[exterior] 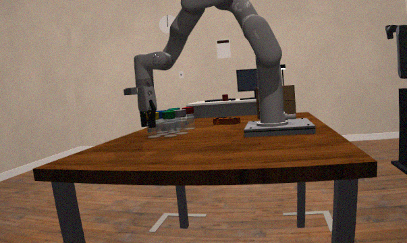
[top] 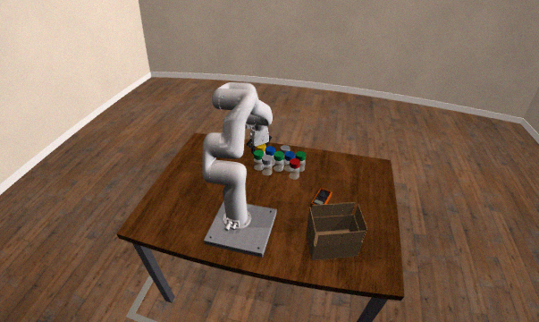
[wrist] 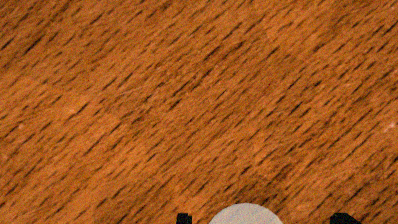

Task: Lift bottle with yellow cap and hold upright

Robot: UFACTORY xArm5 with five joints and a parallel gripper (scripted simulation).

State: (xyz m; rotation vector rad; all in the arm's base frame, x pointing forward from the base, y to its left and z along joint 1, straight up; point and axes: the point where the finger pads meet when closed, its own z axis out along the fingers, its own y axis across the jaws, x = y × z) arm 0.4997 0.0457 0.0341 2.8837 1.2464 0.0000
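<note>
Now: hand 2 cm to the left of the yellow-capped bottle, 1 cm past it and 1 cm above it. From my hand the other things lie so: red-capped bottle (23 cm to the right, 11 cm behind, 1 cm below); small orange device (40 cm to the right, 26 cm behind, 5 cm below).
</note>
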